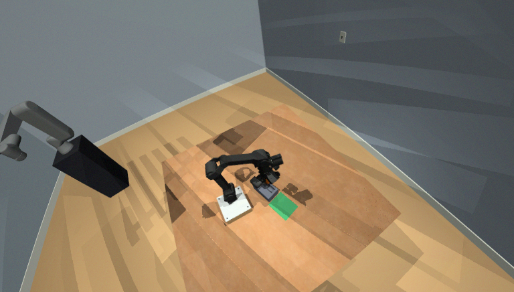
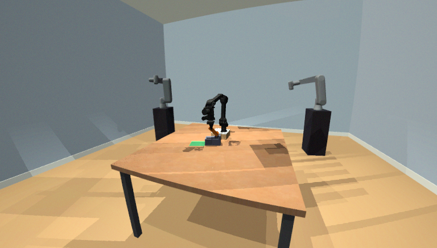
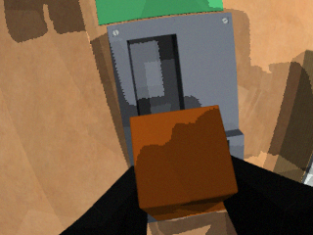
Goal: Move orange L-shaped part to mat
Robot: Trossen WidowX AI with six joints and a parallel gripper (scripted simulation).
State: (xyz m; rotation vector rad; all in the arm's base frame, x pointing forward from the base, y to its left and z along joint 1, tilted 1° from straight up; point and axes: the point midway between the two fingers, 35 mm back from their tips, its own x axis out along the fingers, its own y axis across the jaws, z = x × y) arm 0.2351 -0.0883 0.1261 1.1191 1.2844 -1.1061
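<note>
My gripper tip is 170 mm above the green mat and 140 mm to the left of it. From my gripper tip the other things lie so: orange l-shaped part: 30 mm to the left, 30 mm below, 20 mm behind.
</note>
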